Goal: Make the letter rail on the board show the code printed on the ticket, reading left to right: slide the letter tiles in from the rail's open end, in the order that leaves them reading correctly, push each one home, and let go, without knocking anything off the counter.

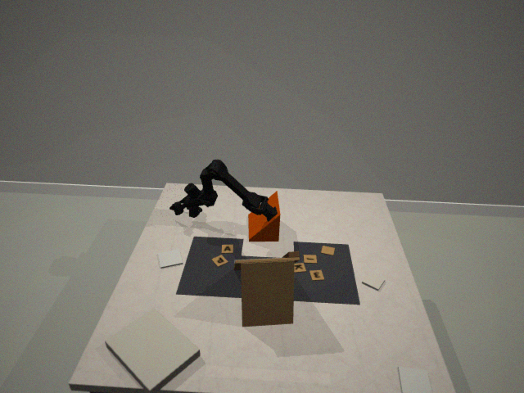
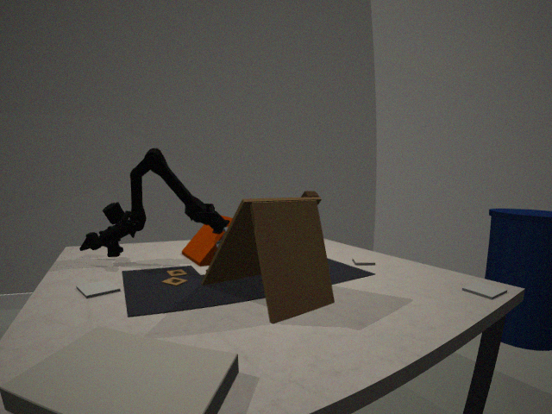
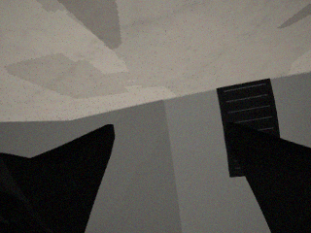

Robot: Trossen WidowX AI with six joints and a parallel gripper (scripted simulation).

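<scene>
The tan tile marked 3 is 540 mm ahead of my gripper tip, 660 mm to the left of it and 40 mm below it. Round my gripper tip: tile marked p: 410 mm ahead, 230 mm to the left, 40 mm below; then white ticket: 540 mm ahead, 420 mm to the left, 40 mm above; then dark mat: 440 mm ahead, 450 mm to the left, 40 mm below.
</scene>
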